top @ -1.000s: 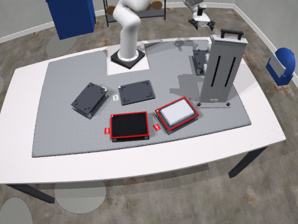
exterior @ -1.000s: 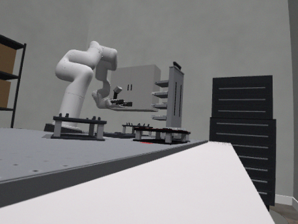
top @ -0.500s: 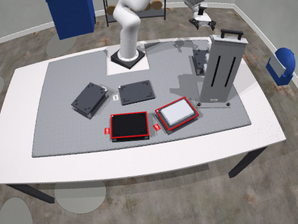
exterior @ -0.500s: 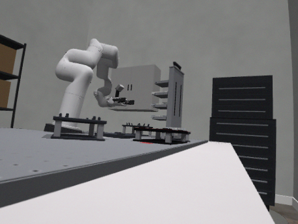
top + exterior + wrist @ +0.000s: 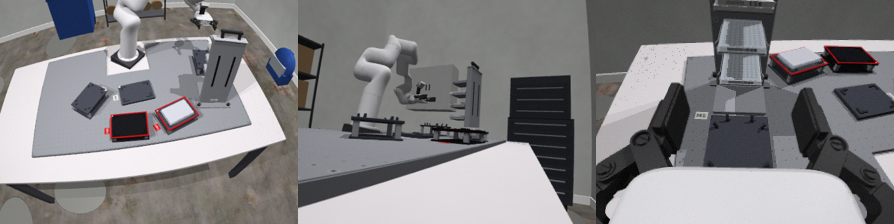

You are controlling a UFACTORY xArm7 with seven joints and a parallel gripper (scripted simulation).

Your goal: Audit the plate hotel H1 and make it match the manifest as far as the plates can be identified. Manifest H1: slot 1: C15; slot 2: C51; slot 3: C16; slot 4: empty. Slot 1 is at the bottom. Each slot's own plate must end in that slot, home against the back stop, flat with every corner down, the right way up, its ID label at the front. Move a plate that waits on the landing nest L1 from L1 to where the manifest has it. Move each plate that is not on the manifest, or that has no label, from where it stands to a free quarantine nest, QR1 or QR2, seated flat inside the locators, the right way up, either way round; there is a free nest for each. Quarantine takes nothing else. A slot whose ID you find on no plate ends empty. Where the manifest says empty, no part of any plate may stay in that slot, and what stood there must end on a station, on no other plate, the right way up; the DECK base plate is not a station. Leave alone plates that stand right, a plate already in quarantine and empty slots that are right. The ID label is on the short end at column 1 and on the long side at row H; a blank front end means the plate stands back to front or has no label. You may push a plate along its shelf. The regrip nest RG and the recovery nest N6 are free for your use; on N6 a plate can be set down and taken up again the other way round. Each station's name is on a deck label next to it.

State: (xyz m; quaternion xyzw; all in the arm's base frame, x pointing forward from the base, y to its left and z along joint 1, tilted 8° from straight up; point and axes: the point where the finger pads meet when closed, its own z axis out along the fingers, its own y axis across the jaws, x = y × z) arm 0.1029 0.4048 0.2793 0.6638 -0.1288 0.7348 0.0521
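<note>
Now: the plate labelled C16 24 cm ahead of my hand, 6 cm to the right of it and 2 cm above it. The rest, counted from my hand: RG label: 25 cm below, 4 cm behind, 1 cm to the left; then H1 label: 25 cm below, 21 cm ahead, 5 cm to the left; then white plate: 36 cm ahead, 30 cm to the right, 20 cm below.
</note>
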